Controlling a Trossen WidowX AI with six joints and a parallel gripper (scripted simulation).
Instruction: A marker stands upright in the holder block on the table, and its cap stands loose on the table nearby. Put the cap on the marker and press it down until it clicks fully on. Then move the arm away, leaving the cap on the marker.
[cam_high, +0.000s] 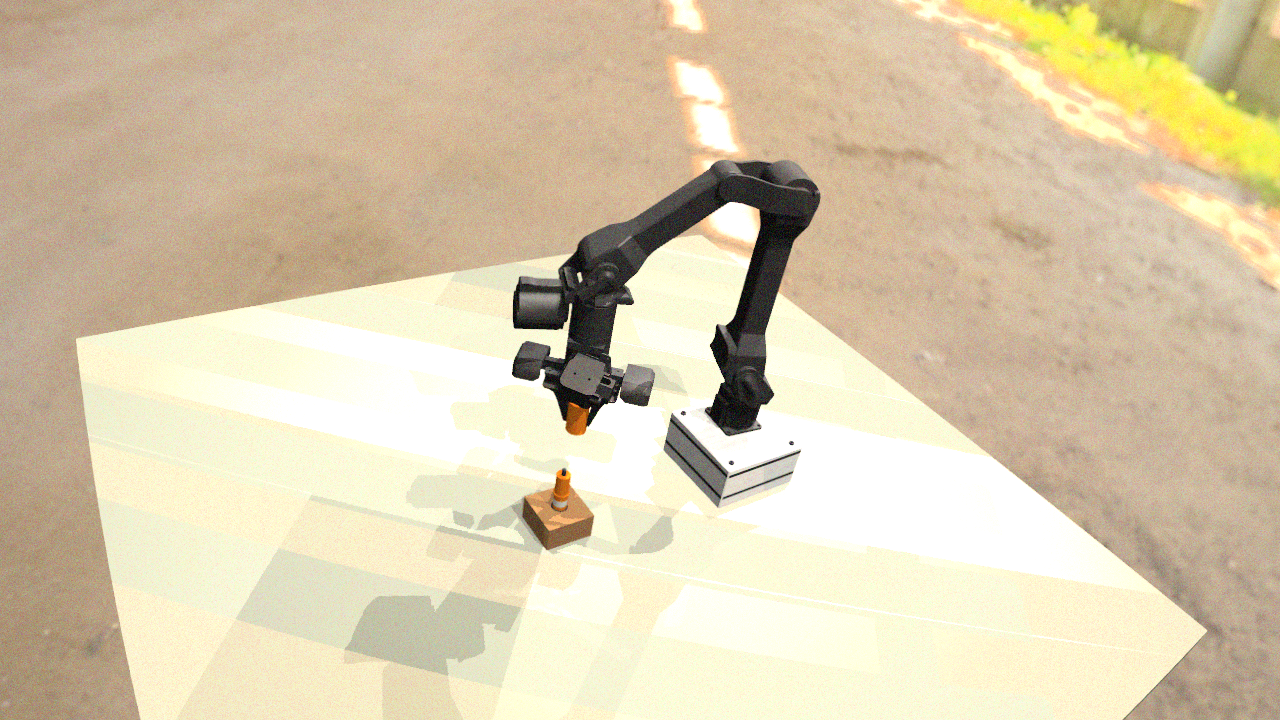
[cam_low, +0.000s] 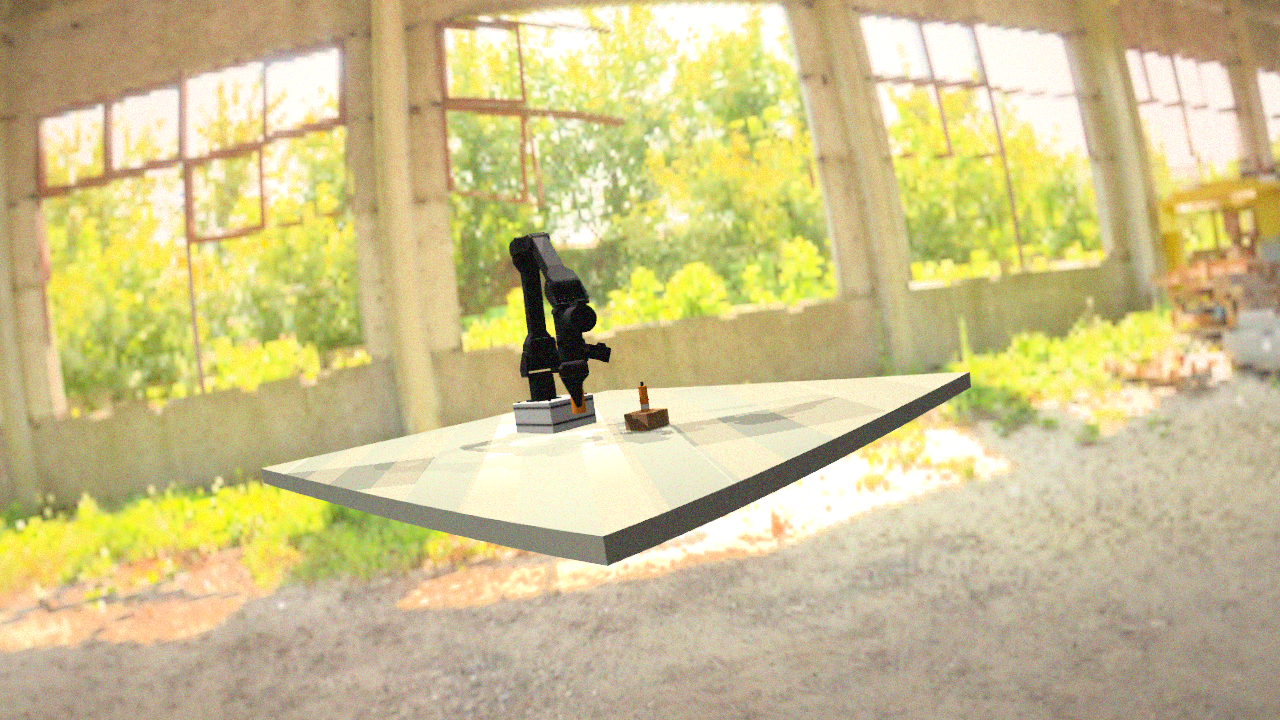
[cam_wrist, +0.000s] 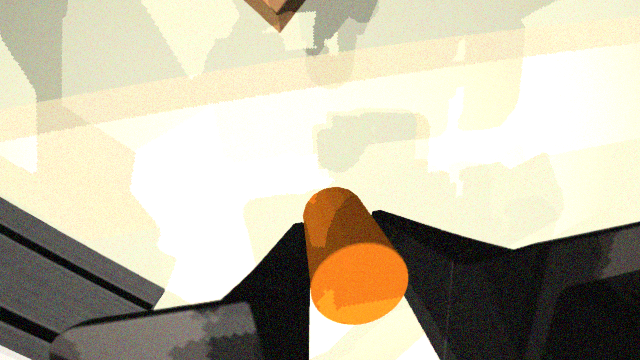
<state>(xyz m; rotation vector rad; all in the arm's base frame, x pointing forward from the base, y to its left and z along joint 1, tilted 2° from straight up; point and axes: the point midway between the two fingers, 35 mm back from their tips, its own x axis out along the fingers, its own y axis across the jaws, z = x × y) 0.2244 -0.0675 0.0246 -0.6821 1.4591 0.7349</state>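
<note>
My gripper tip is now 80 mm short of the marker band, 120 mm to the right of it and 20 mm above it. The rest, counted from my gripper tip: orange cap (10 mm above).
</note>
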